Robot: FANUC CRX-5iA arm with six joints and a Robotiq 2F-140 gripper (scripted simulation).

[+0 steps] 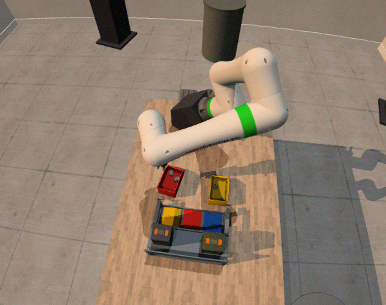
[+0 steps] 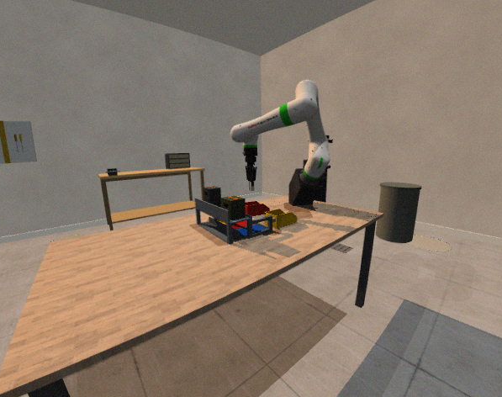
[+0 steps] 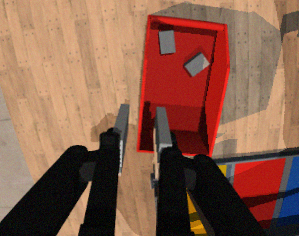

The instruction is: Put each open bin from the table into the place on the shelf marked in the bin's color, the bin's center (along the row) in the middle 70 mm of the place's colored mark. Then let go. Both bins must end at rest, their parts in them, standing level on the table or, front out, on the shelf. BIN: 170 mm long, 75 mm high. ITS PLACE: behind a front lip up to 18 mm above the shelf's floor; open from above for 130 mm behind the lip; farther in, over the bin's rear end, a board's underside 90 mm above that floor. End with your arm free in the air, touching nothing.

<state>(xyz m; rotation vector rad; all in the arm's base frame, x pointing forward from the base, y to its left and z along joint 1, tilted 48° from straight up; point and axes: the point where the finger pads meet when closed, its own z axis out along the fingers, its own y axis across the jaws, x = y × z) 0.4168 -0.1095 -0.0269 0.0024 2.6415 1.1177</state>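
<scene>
Now: hand 1 cm past the red bin, 5 cm to the right of it and 15 cm above it. Round my hand: yellow bin (6 cm behind, 31 cm to the left, 15 cm below); red mark (19 cm ahead, 25 cm to the left, 18 cm below); yellow mark (22 cm ahead, 15 cm to the left, 18 cm below).
</scene>
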